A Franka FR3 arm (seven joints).
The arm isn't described. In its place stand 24 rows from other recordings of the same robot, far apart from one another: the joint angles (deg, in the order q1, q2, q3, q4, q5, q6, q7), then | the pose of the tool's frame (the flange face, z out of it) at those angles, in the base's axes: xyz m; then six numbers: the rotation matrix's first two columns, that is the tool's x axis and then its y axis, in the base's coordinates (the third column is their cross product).
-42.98, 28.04, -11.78, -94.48, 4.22, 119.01, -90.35 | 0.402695, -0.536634, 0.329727, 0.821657, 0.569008, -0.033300, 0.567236, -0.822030, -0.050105
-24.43, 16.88, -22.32, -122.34, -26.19, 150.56, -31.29 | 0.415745, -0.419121, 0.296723, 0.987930, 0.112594, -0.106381, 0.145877, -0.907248, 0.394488
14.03, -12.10, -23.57, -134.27, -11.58, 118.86, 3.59 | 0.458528, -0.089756, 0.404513, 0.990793, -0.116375, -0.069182, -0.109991, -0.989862, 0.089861
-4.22, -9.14, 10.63, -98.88, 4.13, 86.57, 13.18 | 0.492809, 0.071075, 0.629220, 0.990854, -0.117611, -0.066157, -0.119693, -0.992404, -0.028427
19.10, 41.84, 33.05, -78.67, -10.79, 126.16, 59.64 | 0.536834, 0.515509, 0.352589, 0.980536, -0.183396, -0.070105, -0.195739, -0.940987, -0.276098
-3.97, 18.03, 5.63, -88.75, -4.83, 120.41, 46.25 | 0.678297, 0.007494, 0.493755, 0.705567, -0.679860, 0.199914, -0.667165, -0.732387, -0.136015
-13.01, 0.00, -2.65, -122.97, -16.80, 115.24, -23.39 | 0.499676, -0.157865, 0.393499, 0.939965, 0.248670, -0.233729, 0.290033, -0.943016, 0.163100
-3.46, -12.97, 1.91, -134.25, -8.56, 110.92, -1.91 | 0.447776, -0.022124, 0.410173, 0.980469, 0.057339, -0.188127, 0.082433, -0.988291, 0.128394
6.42, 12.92, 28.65, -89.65, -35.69, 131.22, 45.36 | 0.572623, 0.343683, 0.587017, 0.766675, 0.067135, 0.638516, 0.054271, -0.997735, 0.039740
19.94, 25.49, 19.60, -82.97, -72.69, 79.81, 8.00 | 0.598490, 0.288847, 0.480287, 0.862937, 0.445605, -0.238276, 0.367052, -0.228680, 0.901653
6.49, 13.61, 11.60, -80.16, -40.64, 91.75, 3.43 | 0.622282, 0.115179, 0.592274, 0.959767, 0.280797, -0.000174, 0.221614, -0.757096, 0.614567
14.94, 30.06, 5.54, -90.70, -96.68, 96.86, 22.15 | 0.685894, 0.141805, 0.394751, 0.863714, 0.481150, -0.149978, 0.135567, 0.064813, 0.988646
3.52, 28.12, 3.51, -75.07, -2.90, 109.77, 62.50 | 0.710102, 0.074780, 0.469792, 0.567147, -0.820516, 0.071401, -0.815256, -0.571597, -0.092919
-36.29, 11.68, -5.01, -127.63, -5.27, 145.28, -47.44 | 0.418811, -0.366185, 0.291486, 0.983148, 0.182460, 0.011303, 0.179585, -0.975518, 0.126938
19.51, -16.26, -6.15, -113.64, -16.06, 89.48, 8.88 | 0.451470, 0.071049, 0.576335, 0.991206, 0.087690, -0.099104, 0.111142, -0.958151, 0.263808
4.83, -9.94, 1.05, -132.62, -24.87, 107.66, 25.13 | 0.456335, 0.015266, 0.400409, 0.979685, -0.170914, -0.104909, -0.107762, -0.889839, 0.443366
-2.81, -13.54, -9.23, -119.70, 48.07, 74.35, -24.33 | 0.437368, -0.002695, 0.537119, 0.957788, 0.272058, -0.092884, 0.064652, -0.518672, -0.852525
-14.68, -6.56, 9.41, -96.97, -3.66, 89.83, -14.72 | 0.515440, -0.049441, 0.627726, 0.986280, 0.161911, -0.032210, 0.163958, -0.983473, 0.076799
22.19, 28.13, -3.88, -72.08, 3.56, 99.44, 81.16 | 0.660162, 0.235193, 0.478318, 0.453512, -0.890717, -0.030816, -0.891004, -0.453929, 0.007823
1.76, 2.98, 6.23, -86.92, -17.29, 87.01, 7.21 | 0.564419, 0.044051, 0.621171, 0.999934, 0.003726, -0.010839, 0.006763, -0.955315, 0.295513
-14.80, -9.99, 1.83, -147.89, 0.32, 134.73, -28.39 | 0.416092, -0.096054, 0.317172, 0.963889, 0.261651, -0.049565, 0.260708, -0.965101, -0.024747
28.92, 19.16, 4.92, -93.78, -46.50, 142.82, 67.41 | 0.580215, 0.384780, 0.481071, 0.703151, -0.053849, 0.708998, -0.060910, -0.998025, -0.015393
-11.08, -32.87, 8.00, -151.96, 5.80, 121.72, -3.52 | 0.366607, -0.016435, 0.423702, 0.996968, -0.064384, 0.043695, -0.064005, -0.997899, -0.010026
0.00, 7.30, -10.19, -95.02, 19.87, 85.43, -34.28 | 0.567608, -0.057822, 0.513499, 0.916200, 0.396211, -0.059953, 0.337591, -0.843778, -0.417219
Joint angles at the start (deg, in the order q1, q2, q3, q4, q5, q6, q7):
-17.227 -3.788 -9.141 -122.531 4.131 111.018 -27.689
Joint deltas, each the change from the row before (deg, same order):
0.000 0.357 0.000 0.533 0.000 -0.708 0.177
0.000 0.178 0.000 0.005 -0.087 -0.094 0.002
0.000 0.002 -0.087 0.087 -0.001 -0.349 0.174
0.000 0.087 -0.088 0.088 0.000 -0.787 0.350
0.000 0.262 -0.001 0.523 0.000 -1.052 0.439
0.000 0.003 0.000 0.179 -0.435 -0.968 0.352
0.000 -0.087 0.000 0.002 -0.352 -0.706 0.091
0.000 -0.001 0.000 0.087 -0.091 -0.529 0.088
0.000 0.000 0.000 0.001 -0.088 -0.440 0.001
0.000 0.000 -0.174 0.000 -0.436 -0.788 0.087
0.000 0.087 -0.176 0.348 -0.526 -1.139 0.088
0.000 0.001 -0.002 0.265 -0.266 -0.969 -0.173
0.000 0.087 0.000 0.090 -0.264 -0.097 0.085
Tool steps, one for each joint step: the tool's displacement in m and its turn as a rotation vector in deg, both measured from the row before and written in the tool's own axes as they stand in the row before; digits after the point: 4 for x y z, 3 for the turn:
0.0012 0.0004 -0.0003 0.198 -0.490 0.176
0.0002 0.0003 0.0016 0.021 -0.286 -0.011
-0.0007 0.0005 -0.0002 0.136 -0.221 0.253
-0.0012 0.0002 0.0012 0.360 -0.691 0.439
0.0003 -0.0001 -0.0005 0.323 -0.718 0.432
-0.0014 -0.0002 0.0000 -0.017 -0.893 0.210
-0.0016 -0.0003 0.0003 -0.016 -0.697 -0.019
-0.0007 -0.0003 0.0001 0.117 -0.434 0.058
-0.0008 -0.0003 0.0007 0.116 -0.432 -0.023
-0.0022 0.0013 0.0011 0.006 -0.865 0.141
-0.0019 0.0015 -0.0005 -0.043 -0.989 0.122
-0.0013 -0.0003 -0.0007 0.077 -0.746 -0.240
0.0001 0.0005 0.0001 -0.204 -0.202 0.032

